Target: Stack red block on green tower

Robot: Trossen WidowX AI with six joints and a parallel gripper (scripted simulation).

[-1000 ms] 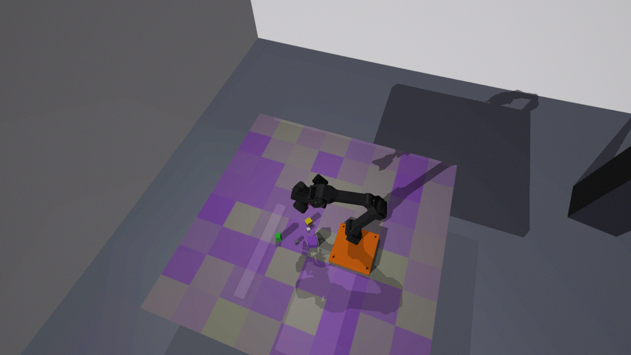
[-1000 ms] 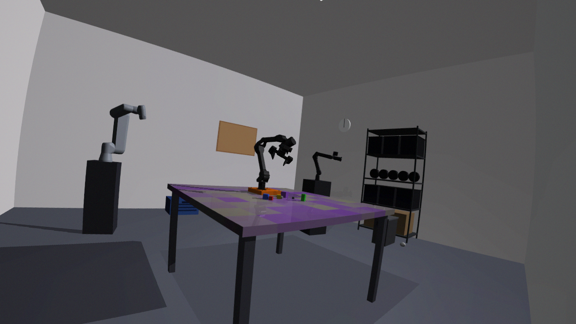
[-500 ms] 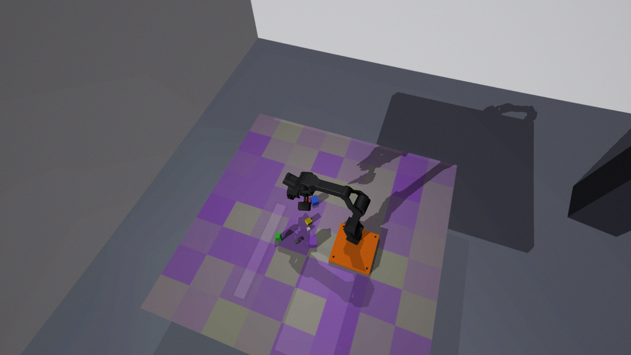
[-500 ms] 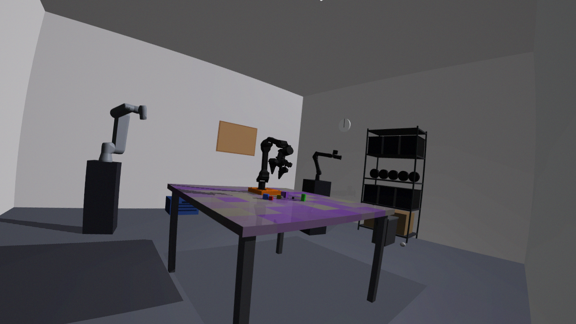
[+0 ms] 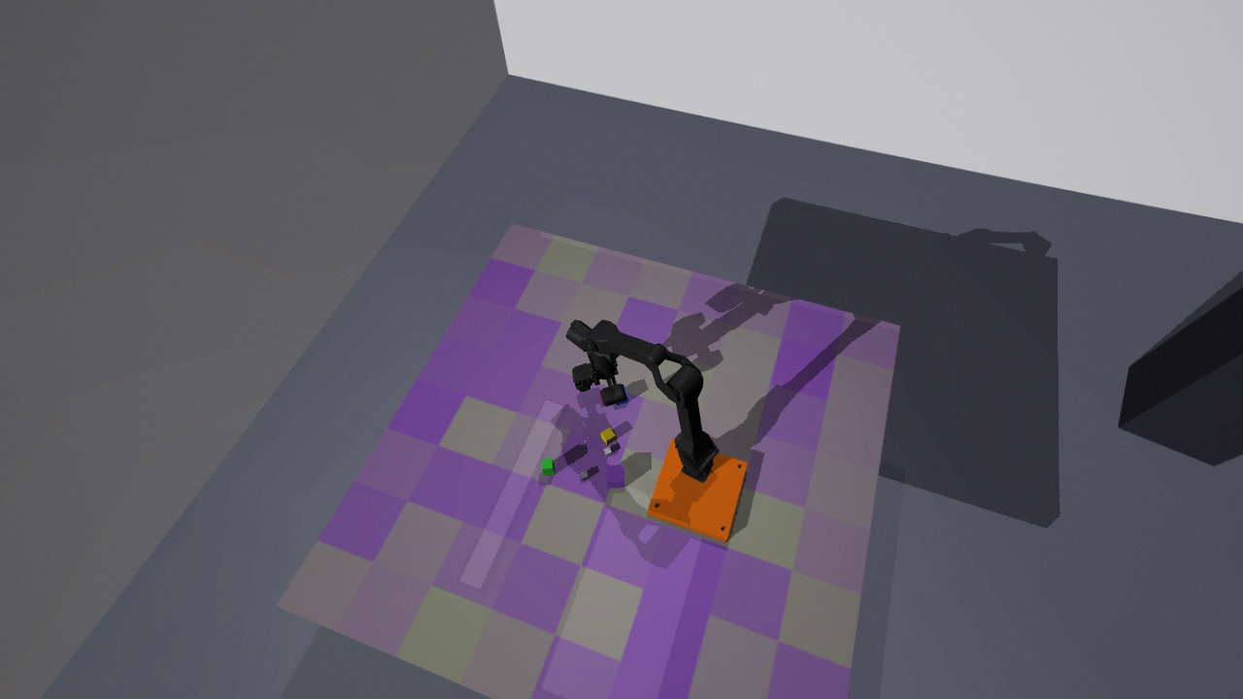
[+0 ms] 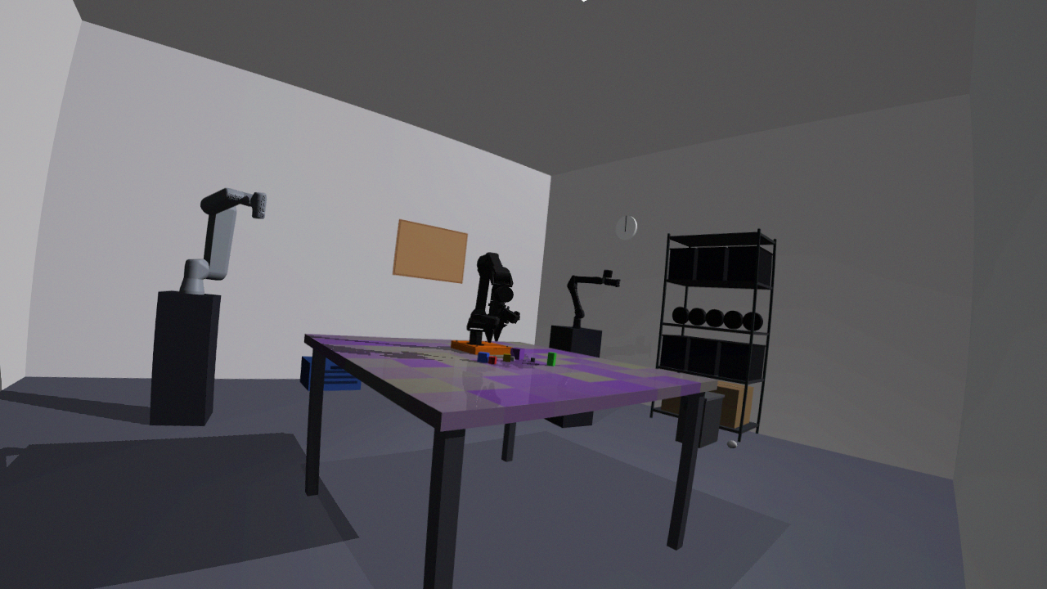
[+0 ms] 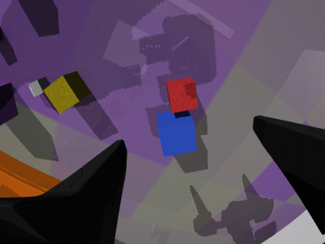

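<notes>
Right now the red block is 7 cm below my gripper tip and 1 cm ahead of it. From my gripper tip the other things lie so: yellow block 10 cm to the left, 7 cm below, 6 cm behind; purple block 19 cm to the left, 14 cm behind, 6 cm below; blue block 6 cm below, 3 cm behind, 2 cm to the right.
</notes>
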